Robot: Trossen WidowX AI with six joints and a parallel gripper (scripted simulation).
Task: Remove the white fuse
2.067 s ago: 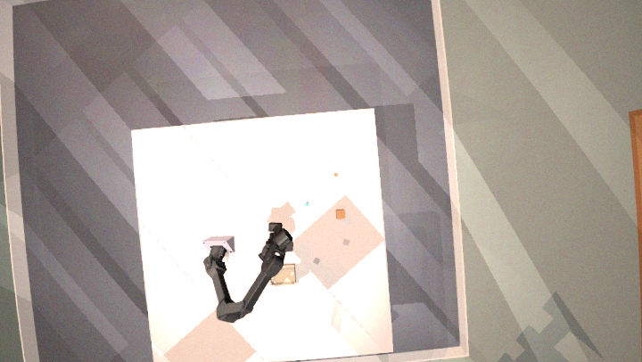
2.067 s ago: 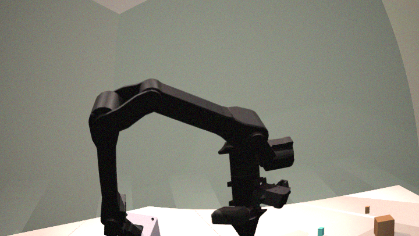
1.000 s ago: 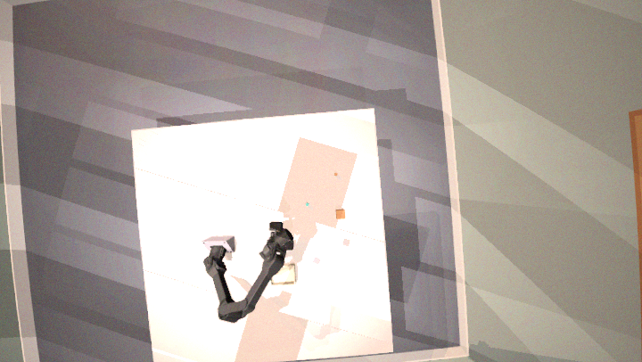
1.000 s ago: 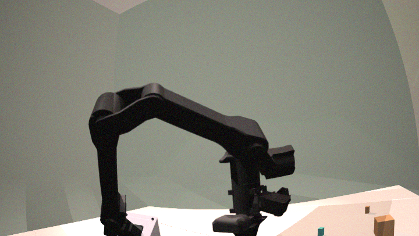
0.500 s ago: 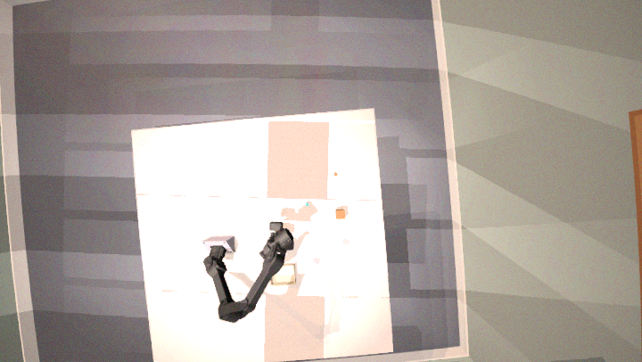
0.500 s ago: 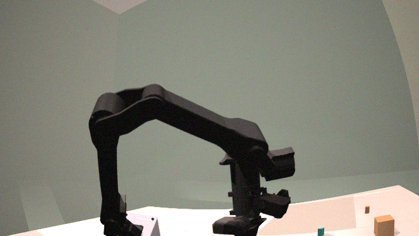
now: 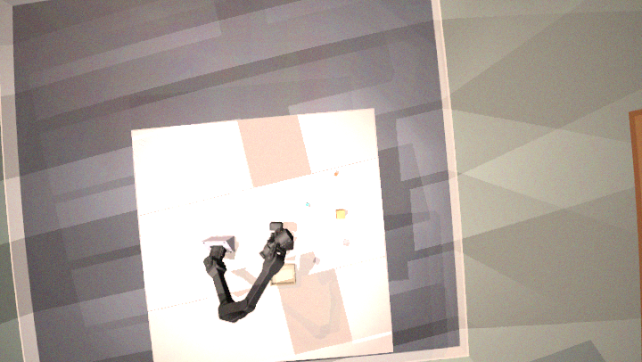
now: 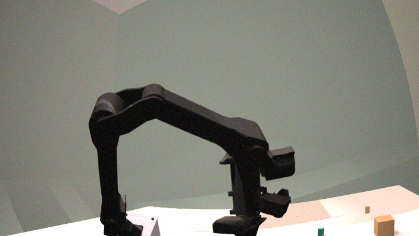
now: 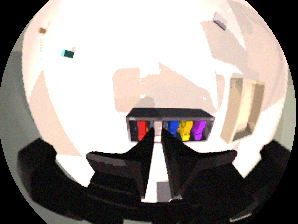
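The tan tray is 20 cm to the right of my gripper tip and 3 cm below it. From my gripper tip the other things lie so: orange cube 32 cm ahead, 9 cm to the left, 1 cm below; then tiny teal piece 16 cm ahead, 15 cm to the left, 2 cm below; then white fuse 1 cm below.
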